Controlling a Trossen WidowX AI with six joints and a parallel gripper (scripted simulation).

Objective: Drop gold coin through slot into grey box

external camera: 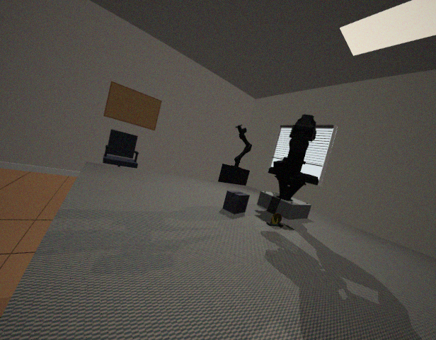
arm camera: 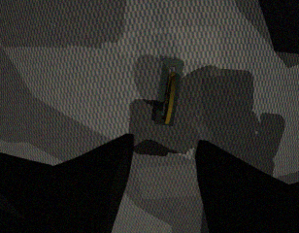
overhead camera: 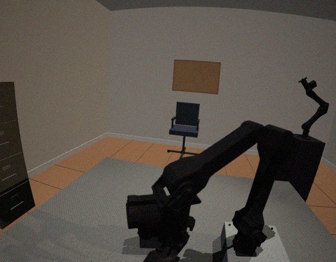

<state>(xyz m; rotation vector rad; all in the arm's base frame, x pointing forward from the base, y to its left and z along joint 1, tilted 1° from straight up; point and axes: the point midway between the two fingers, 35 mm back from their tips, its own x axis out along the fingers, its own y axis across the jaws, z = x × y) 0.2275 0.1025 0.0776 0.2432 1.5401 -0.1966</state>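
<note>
Right now the gold coin is 1 cm to the right of my gripper tip and 9 cm below it.
</note>
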